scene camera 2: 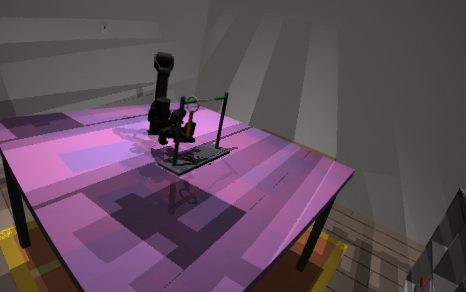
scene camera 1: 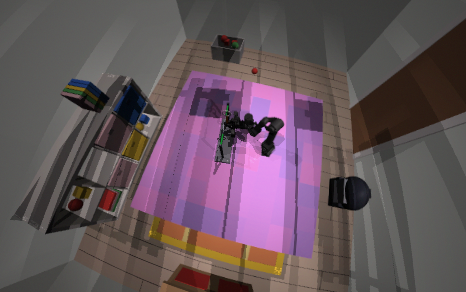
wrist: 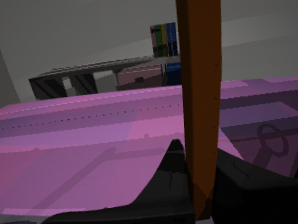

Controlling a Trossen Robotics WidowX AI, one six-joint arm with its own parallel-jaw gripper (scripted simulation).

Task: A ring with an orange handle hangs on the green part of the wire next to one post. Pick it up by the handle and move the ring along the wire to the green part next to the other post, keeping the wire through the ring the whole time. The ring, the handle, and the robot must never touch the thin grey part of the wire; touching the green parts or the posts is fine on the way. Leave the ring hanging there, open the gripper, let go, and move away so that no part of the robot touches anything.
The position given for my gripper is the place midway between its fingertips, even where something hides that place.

I see my gripper [scene camera 2: 194, 141].
My gripper is seen too in the wrist view [wrist: 183, 145].
